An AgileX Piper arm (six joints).
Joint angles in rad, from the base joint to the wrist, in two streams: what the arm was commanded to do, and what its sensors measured. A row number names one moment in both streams.
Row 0, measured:
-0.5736 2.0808 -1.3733 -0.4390 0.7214 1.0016
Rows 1 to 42, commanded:
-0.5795 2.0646 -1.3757 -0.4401 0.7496 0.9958
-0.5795 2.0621 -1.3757 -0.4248 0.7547 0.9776
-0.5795 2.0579 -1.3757 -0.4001 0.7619 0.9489
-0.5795 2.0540 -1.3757 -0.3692 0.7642 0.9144
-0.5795 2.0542 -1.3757 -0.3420 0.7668 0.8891
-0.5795 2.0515 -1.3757 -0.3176 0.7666 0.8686
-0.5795 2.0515 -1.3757 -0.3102 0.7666 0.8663
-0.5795 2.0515 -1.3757 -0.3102 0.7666 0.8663
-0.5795 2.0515 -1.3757 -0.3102 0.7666 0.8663
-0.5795 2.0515 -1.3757 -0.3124 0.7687 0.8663
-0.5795 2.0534 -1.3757 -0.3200 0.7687 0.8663
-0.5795 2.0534 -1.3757 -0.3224 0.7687 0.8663
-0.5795 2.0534 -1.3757 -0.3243 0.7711 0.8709
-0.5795 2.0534 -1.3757 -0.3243 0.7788 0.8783
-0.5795 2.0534 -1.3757 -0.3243 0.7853 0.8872
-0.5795 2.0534 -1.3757 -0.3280 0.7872 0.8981
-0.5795 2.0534 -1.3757 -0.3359 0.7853 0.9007
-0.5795 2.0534 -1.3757 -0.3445 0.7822 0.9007
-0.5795 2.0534 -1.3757 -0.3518 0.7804 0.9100
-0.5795 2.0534 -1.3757 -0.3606 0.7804 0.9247
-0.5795 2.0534 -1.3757 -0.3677 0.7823 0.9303
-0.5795 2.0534 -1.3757 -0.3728 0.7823 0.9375
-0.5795 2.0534 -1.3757 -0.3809 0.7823 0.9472
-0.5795 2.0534 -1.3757 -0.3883 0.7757 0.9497
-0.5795 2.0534 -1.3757 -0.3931 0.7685 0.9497
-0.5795 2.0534 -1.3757 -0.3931 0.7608 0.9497
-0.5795 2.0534 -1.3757 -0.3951 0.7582 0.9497
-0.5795 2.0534 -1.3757 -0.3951 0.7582 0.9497
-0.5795 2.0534 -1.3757 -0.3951 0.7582 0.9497
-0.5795 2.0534 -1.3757 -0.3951 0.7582 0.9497
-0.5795 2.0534 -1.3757 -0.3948 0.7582 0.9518
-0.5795 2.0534 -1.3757 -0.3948 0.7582 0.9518
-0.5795 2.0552 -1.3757 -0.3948 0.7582 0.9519
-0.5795 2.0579 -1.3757 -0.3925 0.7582 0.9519
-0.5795 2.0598 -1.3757 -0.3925 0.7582 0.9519
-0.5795 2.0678 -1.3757 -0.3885 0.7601 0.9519
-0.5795 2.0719 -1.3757 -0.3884 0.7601 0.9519
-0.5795 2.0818 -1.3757 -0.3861 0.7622 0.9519
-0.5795 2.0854 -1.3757 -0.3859 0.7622 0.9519
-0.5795 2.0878 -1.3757 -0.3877 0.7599 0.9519
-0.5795 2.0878 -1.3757 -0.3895 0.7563 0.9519
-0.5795 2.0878 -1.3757 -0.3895 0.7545 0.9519
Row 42, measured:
-0.5736 2.0793 -1.3733 -0.3709 0.7671 0.9501
